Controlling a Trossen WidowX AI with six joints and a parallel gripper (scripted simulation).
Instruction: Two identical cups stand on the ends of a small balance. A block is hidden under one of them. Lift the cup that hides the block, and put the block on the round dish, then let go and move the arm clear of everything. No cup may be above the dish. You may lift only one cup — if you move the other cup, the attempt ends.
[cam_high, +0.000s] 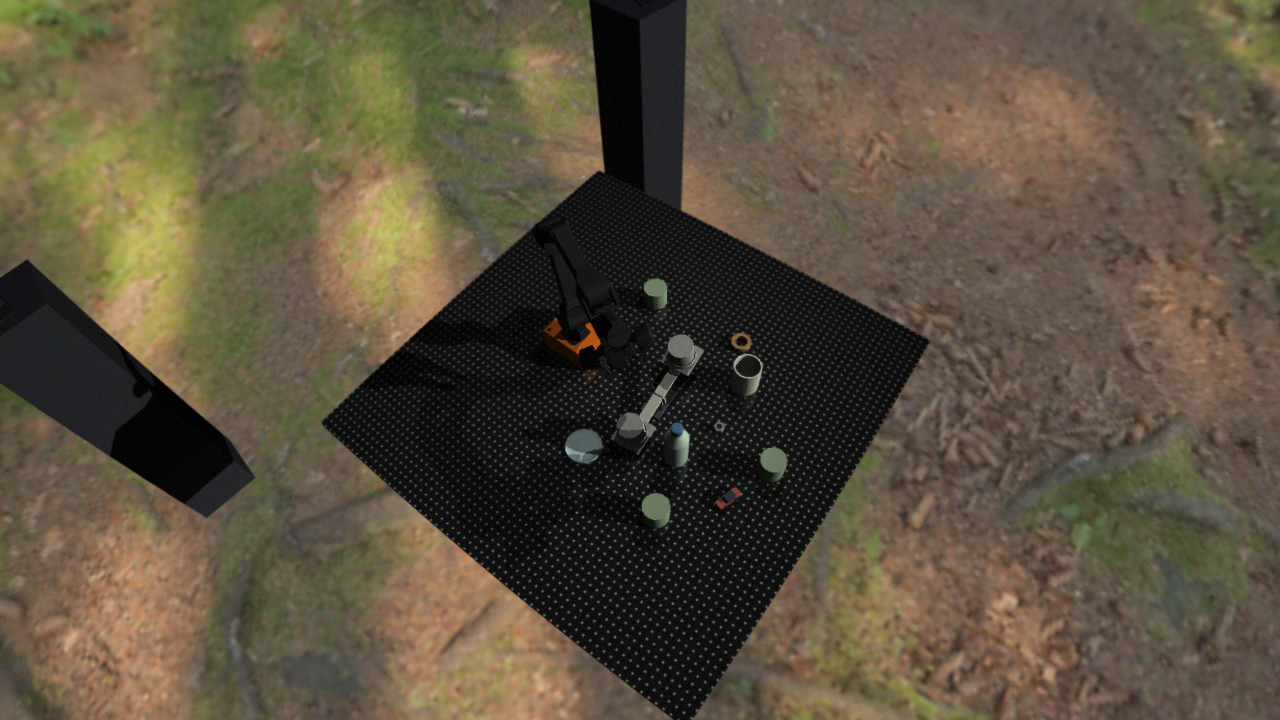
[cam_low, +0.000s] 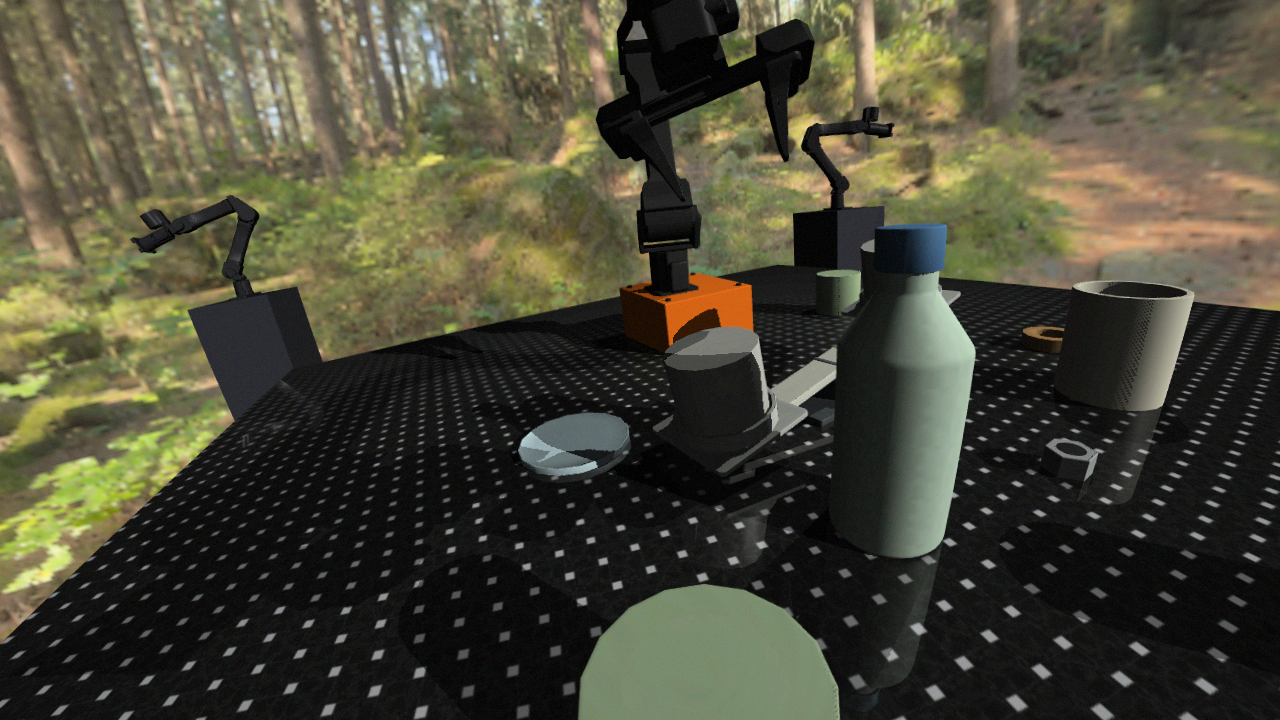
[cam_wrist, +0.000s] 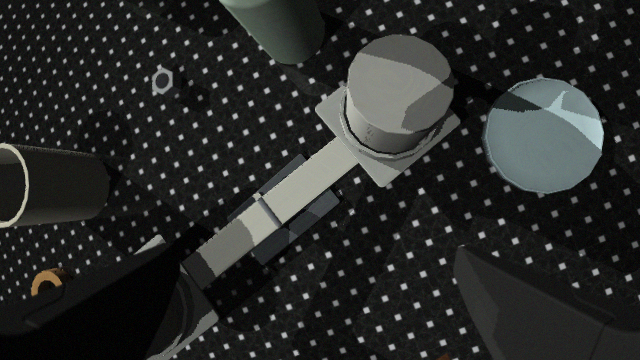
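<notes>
Right now the pale green block is 17 cm below my gripper tip, 6 cm to the right of it and 6 cm ahead of it. From my gripper tip the other things lie so: beige cup 28 cm to the left, 18 cm ahead, 17 cm below; then round pale blue dish 21 cm below, 17 cm to the right, 2 cm behind; then metal nut 22 cm ahead, 20 cm below, 12 cm to the left.
</notes>
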